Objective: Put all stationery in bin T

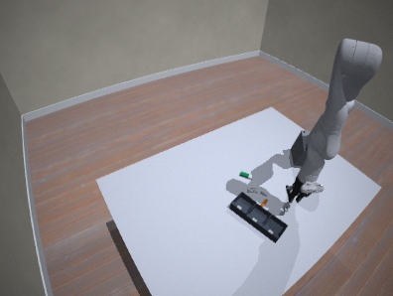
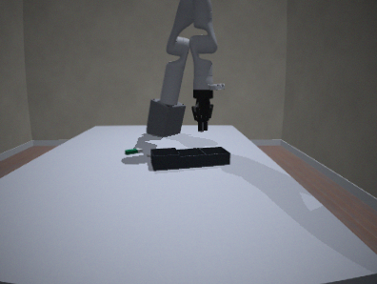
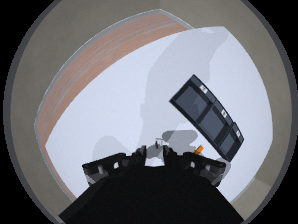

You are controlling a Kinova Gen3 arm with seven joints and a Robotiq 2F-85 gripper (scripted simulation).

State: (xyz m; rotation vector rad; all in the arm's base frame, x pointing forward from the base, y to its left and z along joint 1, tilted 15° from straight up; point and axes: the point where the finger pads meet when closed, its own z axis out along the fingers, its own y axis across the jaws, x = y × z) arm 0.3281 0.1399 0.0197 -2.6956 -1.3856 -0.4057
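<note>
Right now my hand is 1 cm to the left of the tiny pale thing and 9 cm above it. The rest, counted from my hand: small orange thing 6 cm ahead, 10 cm to the right, 9 cm below; then long black bin 15 cm ahead, 6 cm to the right, 8 cm below; then thin grey stick 3 cm ahead, 14 cm to the right, 9 cm below.
</note>
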